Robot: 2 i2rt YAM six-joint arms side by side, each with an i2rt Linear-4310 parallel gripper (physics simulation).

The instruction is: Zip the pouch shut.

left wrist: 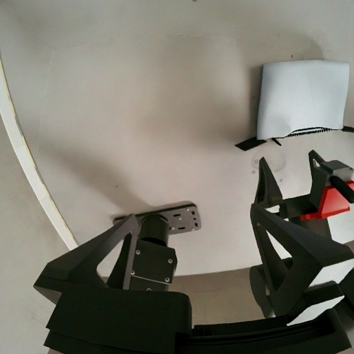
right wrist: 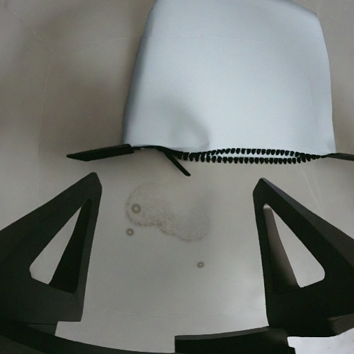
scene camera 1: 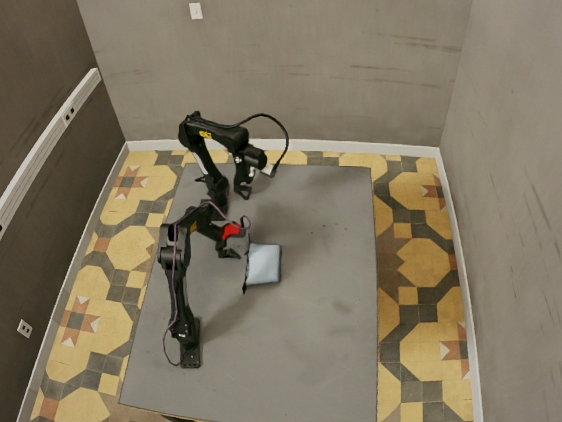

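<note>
The pale blue pouch (scene camera 1: 264, 264) (left wrist: 304, 95) (right wrist: 230, 75) lies flat on the grey table top. Its black zipper (left wrist: 310, 131) (right wrist: 245, 160) runs along one edge; two tooth rows stand apart at the middle and meet near the right end in the right wrist view. A short black pull strip (left wrist: 276, 141) (right wrist: 179, 165) sticks out near the zipper's left part. Black tabs (right wrist: 100, 152) (right wrist: 344, 156) extend at both ends. My right gripper (scene camera 1: 243, 245) (left wrist: 287, 154) (right wrist: 178, 182) is open, empty, above the zipper side. My left gripper (scene camera 1: 244, 186) (left wrist: 191, 215) is open, empty, farther off.
In scene camera 1 the grey table top (scene camera 1: 325, 360) lies under both arms. The right arm's base (scene camera 1: 190, 356) is at lower left. The red part (scene camera 1: 231, 230) (left wrist: 332, 201) of the right wrist is near the left gripper. A base plate (left wrist: 187, 218) shows in the left wrist view.
</note>
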